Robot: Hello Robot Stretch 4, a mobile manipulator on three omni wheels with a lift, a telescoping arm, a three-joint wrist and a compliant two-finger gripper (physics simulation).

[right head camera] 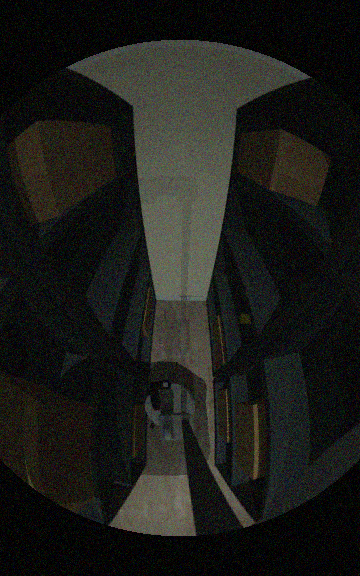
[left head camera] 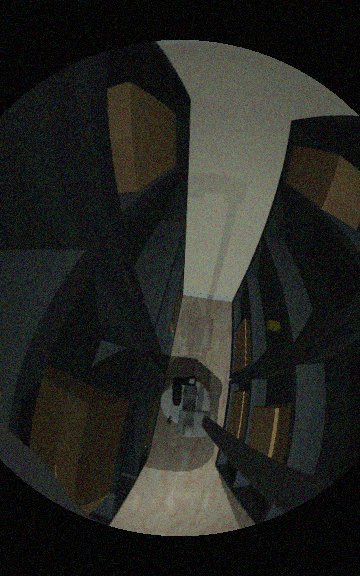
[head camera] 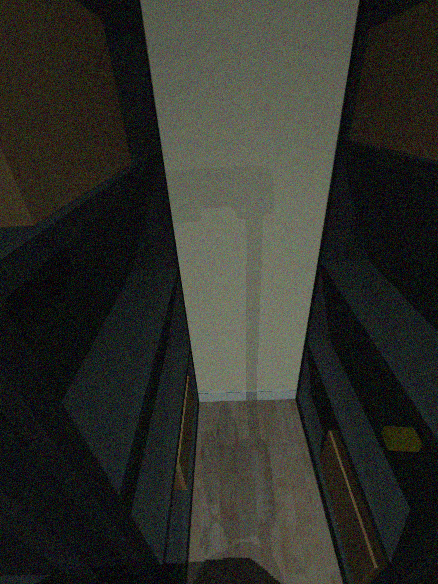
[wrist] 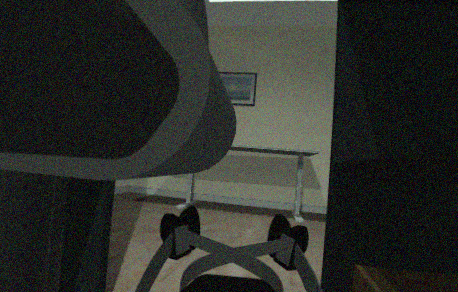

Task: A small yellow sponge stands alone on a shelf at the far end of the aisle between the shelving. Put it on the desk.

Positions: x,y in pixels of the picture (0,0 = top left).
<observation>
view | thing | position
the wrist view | gripper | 234,227
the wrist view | desk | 300,153
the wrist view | framed picture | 241,87
</observation>
